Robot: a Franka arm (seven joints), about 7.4 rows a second.
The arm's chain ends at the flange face. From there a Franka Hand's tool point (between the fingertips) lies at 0.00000 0.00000 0.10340 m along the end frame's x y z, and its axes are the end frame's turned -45 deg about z.
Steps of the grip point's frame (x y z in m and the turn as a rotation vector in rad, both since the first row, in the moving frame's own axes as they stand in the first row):
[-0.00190 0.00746 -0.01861 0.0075 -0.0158 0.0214]
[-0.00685 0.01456 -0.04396 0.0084 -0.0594 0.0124]
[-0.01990 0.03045 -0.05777 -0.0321 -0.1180 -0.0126]
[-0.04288 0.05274 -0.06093 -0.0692 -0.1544 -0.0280]
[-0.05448 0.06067 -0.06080 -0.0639 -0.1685 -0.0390]
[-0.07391 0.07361 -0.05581 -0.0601 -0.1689 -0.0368]
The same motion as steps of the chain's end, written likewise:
[0.00564 0.00603 -0.01859 -0.0059 -0.0165 0.0214]
[0.01043 0.01144 -0.04377 -0.0361 -0.0479 0.0124]
[0.01366 0.02462 -0.05700 -0.1061 -0.0607 -0.0126]
[0.01294 0.05126 -0.05945 -0.1581 -0.0602 -0.0280]
[0.01165 0.06438 -0.05913 -0.1643 -0.0740 -0.0390]
[0.00739 0.08752 -0.05415 -0.1619 -0.0769 -0.0368]

